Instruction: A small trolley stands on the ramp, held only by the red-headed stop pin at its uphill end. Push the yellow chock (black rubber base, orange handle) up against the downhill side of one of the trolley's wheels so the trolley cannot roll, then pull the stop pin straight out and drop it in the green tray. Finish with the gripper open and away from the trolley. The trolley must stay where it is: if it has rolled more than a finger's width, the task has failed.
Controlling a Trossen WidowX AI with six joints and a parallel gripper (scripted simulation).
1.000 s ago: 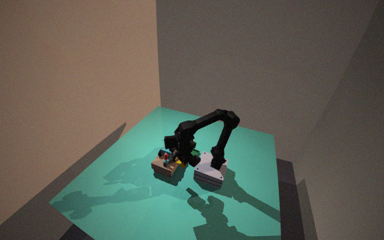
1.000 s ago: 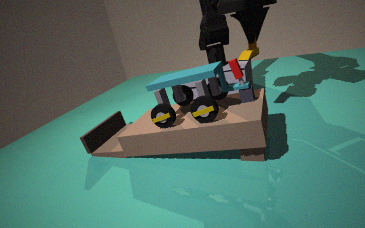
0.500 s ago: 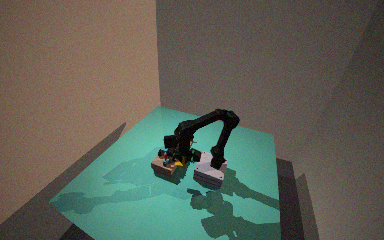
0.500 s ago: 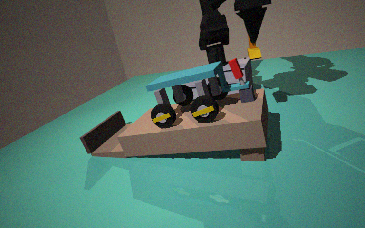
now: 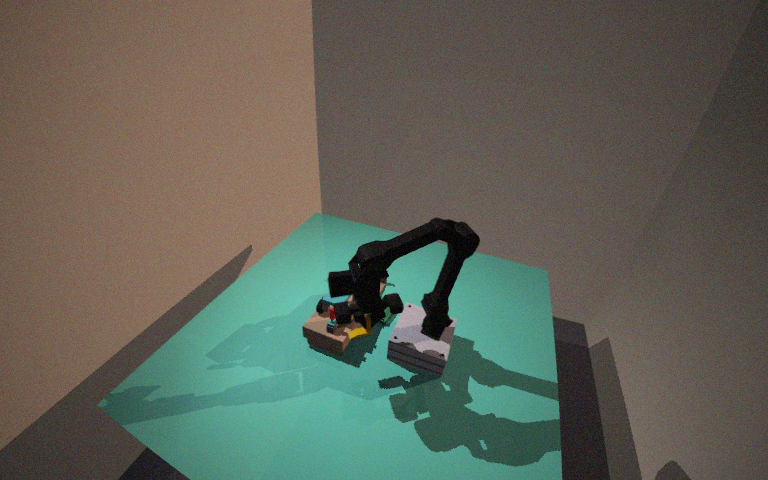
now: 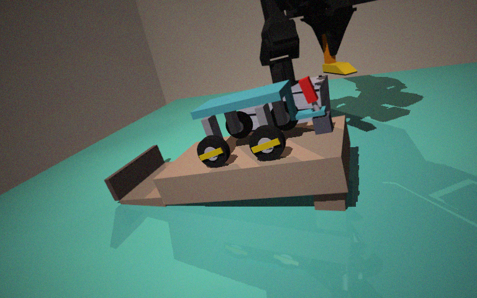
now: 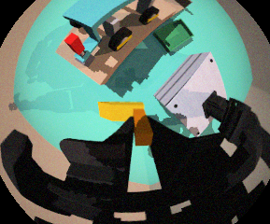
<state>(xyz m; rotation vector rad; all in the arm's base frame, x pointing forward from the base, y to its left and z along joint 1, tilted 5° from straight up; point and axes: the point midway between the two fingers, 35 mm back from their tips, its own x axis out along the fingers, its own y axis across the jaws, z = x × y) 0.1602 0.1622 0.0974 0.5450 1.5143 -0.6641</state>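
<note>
My gripper tip is now 2 cm short of the yellow chock, 1 cm to the right of it and 1 cm above it. The rest, counted from my gripper tip: brown ramp (17 cm ahead, 10 cm to the right, 13 cm below); then red-headed stop pin (13 cm ahead, 5 cm below); then blue trolley (17 cm ahead, 9 cm to the right, 6 cm below).
</note>
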